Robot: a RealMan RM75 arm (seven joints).
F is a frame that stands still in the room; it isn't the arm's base.
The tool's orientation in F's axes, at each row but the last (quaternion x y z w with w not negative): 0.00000, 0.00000, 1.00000, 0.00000; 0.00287, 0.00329, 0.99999, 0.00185; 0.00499, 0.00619, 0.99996, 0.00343; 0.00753, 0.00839, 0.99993, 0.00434; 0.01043, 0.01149, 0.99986, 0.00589; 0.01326, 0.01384, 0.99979, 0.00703; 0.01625, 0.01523, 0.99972, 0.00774; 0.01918, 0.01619, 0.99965, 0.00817; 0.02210, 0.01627, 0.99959, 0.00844; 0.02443, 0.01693, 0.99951, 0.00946; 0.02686, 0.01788, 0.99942, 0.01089; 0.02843, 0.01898, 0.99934, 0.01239; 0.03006, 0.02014, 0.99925, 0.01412
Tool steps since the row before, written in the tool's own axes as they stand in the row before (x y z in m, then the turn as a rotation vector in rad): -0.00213, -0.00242, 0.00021, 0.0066, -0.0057, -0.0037; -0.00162, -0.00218, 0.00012, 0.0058, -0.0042, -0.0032; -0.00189, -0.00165, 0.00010, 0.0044, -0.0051, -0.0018; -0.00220, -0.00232, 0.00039, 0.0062, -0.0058, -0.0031; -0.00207, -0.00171, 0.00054, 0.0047, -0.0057, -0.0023; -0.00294, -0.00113, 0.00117, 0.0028, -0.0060, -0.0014; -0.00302, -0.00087, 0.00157, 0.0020, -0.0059, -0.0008; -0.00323, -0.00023, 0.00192, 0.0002, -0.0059, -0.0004; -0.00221, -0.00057, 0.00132, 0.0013, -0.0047, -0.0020; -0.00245, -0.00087, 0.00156, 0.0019, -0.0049, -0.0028; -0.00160, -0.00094, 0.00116, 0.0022, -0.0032, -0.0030; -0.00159, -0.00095, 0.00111, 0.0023, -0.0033, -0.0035; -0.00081, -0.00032, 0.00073, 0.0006, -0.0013, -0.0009
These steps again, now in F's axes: 0.00213, 0.00242, 0.00021, -0.0066, 0.0057, -0.0037; 0.00163, 0.00217, 0.00010, -0.0058, 0.0042, -0.0032; 0.00190, 0.00164, 0.00006, -0.0044, 0.0051, -0.0018; 0.00223, 0.00231, 0.00032, -0.0062, 0.0058, -0.0031; 0.00210, 0.00170, 0.00046, -0.0047, 0.0057, -0.0023; 0.00299, 0.00112, 0.00106, -0.0028, 0.0060, -0.0015; 0.00308, 0.00087, 0.00144, -0.0019, 0.0059, -0.0009; 0.00330, 0.00024, 0.00179, -0.0001, 0.0059, -0.0006; 0.00228, 0.00057, 0.00120, -0.0013, 0.0047, -0.0021; 0.00254, 0.00087, 0.00141, -0.0019, 0.0048, -0.0029; 0.00168, 0.00094, 0.00104, -0.0023, 0.0031, -0.0030; 0.00167, 0.00095, 0.00098, -0.0024, 0.0032, -0.0035; 0.00086, 0.00032, 0.00067, -0.0006, 0.0013, -0.0009
